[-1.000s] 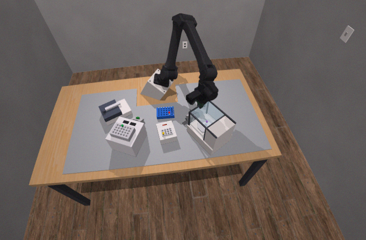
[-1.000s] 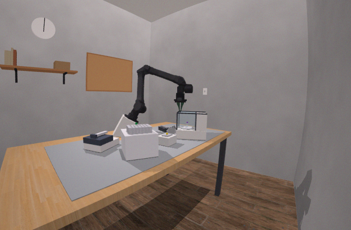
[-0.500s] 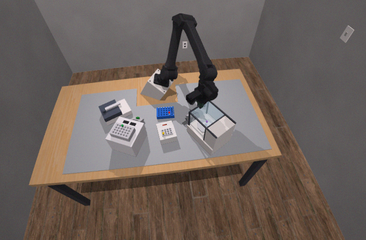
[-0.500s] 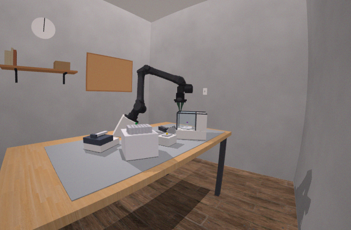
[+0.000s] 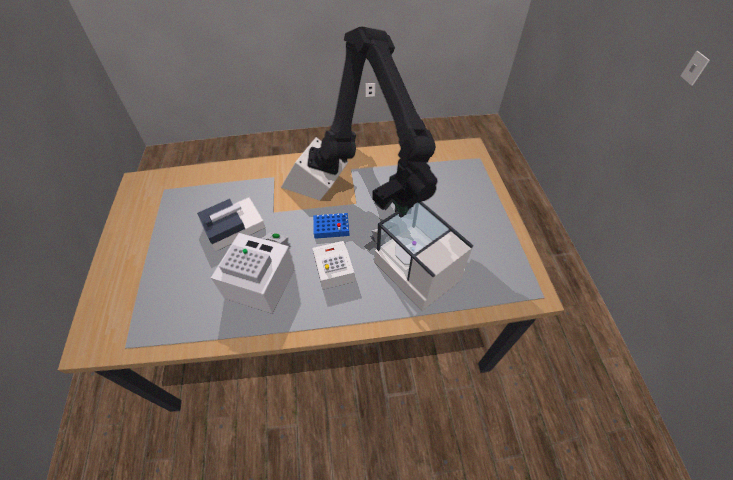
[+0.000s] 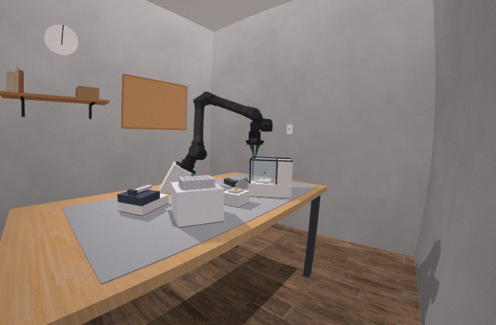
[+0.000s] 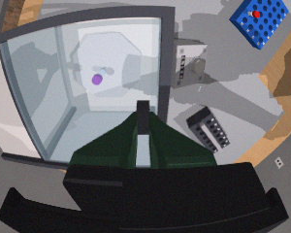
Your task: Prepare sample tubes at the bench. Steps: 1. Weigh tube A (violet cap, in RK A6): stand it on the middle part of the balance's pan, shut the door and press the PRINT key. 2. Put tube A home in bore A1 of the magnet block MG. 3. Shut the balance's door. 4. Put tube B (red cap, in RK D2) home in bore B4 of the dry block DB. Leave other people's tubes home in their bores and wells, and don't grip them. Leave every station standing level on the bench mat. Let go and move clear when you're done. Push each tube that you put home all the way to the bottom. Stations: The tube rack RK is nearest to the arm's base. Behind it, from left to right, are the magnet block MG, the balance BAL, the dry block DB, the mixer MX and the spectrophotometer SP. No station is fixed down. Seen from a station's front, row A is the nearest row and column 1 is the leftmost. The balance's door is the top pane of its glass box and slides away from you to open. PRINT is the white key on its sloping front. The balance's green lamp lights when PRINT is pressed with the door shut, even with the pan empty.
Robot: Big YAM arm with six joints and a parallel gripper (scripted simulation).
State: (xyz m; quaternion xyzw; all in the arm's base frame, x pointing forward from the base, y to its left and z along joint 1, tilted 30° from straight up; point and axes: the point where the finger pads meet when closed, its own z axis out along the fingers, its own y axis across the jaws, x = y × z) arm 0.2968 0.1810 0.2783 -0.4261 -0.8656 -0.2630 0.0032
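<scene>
My gripper is now 2 cm short of the balance door, 2 cm to the right of it and 1 cm above it. From my hand the other things lie so: yellow-capped tube 12 cm ahead, 23 cm to the right, 16 cm below; then dry block 7 cm ahead, 22 cm to the right, 19 cm below; then magnet block 25 cm behind, 3 cm to the left, 20 cm below.
</scene>
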